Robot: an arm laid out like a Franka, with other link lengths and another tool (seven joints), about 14 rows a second.
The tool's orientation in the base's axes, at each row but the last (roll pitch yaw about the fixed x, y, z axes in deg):
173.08 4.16 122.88
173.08 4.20 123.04
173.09 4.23 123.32
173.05 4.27 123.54
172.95 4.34 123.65
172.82 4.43 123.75
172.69 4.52 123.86
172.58 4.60 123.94
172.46 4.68 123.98
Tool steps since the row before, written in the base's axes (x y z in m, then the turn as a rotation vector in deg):
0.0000 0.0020 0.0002 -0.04 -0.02 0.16
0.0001 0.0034 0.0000 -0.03 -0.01 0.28
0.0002 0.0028 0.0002 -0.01 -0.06 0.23
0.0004 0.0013 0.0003 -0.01 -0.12 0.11
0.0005 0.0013 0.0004 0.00 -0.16 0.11
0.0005 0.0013 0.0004 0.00 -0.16 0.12
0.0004 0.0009 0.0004 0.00 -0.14 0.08
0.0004 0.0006 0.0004 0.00 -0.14 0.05
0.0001 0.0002 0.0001 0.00 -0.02 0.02
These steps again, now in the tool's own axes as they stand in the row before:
0.0017 0.0011 -0.0002 -0.01 -0.02 -0.16
0.0028 0.0019 0.0000 -0.01 0.00 -0.28
0.0022 0.0017 -0.0002 -0.06 -0.01 -0.23
0.0008 0.0011 -0.0002 -0.10 -0.06 -0.11
0.0008 0.0012 -0.0003 -0.14 -0.08 -0.11
0.0008 0.0012 -0.0003 -0.14 -0.07 -0.12
0.0005 0.0009 -0.0003 -0.12 -0.07 -0.08
0.0002 0.0007 -0.0003 -0.12 -0.07 -0.05
0.0001 0.0002 -0.0001 -0.02 -0.01 -0.02

